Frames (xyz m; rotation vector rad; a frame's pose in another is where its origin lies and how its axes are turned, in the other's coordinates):
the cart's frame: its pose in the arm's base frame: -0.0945 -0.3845 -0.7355 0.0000 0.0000 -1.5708
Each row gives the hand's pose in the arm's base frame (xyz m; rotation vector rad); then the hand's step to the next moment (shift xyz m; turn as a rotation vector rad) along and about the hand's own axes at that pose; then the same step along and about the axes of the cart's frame.
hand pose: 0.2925 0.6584 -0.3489 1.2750 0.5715 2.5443
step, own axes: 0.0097 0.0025 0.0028 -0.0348 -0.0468 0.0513
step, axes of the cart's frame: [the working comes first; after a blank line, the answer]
step, axes of the arm's base frame: -0.0036 0.0021 0.0095 0.0636 0.0409 -0.0177

-0.0021 -0.0036 0.0095 -0.0409 0.0636 -0.0177
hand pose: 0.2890 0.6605 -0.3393 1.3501 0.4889 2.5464
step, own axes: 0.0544 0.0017 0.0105 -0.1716 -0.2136 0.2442
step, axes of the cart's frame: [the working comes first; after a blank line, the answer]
step, axes of the arm's base frame: -0.0215 0.0190 0.0474 0.3059 0.1841 -0.0853

-0.0190 -0.0215 0.0474 -0.1841 0.3059 -0.0853
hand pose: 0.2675 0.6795 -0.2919 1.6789 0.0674 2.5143
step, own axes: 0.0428 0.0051 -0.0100 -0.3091 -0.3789 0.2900
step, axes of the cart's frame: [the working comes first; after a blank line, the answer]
step, axes of the arm's base frame: -0.0258 0.0005 0.0359 0.4122 0.3300 -0.2107

-0.0005 -0.0258 0.0359 -0.3300 0.4122 -0.2107
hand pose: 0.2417 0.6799 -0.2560 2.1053 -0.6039 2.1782
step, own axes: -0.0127 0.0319 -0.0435 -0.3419 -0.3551 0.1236
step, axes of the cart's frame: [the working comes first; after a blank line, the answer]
step, axes of the arm's base frame: -0.0501 -0.0130 -0.0198 0.2492 0.3674 -0.2474

0.0130 -0.0501 -0.0198 -0.3674 0.2492 -0.2474
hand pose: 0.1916 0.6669 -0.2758 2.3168 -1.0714 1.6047
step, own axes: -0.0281 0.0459 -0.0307 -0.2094 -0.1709 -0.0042
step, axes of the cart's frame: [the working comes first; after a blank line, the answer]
step, axes of the arm's base frame: -0.0569 -0.0060 -0.0239 0.0626 0.2284 -0.1304

0.0060 -0.0569 -0.0239 -0.2284 0.0626 -0.1304
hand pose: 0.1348 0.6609 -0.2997 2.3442 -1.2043 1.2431
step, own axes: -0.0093 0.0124 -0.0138 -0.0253 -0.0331 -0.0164
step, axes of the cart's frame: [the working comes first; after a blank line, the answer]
step, axes of the arm's base frame: -0.0202 0.0046 -0.0007 0.0077 0.0439 -0.0039

-0.0046 -0.0202 -0.0007 -0.0439 0.0077 -0.0039
